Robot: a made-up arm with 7 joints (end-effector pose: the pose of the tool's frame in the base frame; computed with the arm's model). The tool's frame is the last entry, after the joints.
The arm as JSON. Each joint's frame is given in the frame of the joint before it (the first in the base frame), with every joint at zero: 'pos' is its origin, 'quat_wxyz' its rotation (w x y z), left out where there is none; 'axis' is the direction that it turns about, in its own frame. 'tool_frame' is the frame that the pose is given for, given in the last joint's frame.
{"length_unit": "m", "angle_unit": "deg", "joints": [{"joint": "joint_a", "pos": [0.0, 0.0, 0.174], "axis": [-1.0, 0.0, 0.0]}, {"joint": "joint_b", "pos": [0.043, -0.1, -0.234], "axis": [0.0, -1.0, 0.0]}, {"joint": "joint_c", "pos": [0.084, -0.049, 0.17], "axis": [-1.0, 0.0, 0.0]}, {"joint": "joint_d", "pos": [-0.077, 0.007, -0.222], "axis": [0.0, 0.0, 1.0]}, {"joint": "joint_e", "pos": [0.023, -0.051, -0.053], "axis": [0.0, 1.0, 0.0]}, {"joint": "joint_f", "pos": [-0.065, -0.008, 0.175], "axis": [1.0, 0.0, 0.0]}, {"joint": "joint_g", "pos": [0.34, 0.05, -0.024], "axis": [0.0, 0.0, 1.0]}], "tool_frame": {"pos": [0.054, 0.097, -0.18]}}
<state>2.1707 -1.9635 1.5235 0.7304 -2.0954 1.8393 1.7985</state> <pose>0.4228 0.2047 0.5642 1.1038 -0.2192 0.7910</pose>
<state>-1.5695 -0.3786 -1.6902 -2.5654 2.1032 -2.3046 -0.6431</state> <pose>0.0536 -0.2668 0.7161 -2.0647 -0.9515 -1.5815</pose>
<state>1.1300 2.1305 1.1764 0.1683 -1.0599 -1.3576 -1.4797</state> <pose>-0.3961 -0.3614 0.1483 -0.9395 1.6897 -0.2077</pose>
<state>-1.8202 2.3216 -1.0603 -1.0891 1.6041 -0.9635 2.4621</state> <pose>0.2865 0.1745 0.3896 -1.0172 -2.0658 1.7642</pose>
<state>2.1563 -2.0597 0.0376 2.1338 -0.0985 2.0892 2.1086</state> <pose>0.3131 -0.1345 0.3346 1.1420 -1.3457 -0.0860</pose>
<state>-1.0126 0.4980 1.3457 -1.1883 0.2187 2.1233 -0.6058</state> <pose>-0.0157 -0.4450 0.1715 2.1088 -1.3009 -0.9852</pose>
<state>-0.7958 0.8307 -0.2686 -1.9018 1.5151 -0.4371 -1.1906</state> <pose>0.3115 0.4805 -0.2256 1.3158 2.1216 -0.5962</pose>
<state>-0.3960 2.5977 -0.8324 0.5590 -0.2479 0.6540 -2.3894</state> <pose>-0.2718 0.2250 0.0136 1.7528 -0.8503 0.3641</pose>
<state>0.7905 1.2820 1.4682 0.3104 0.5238 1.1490 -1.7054</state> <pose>0.2375 -0.3251 0.5748 0.2827 -1.4452 -1.6679</pose>
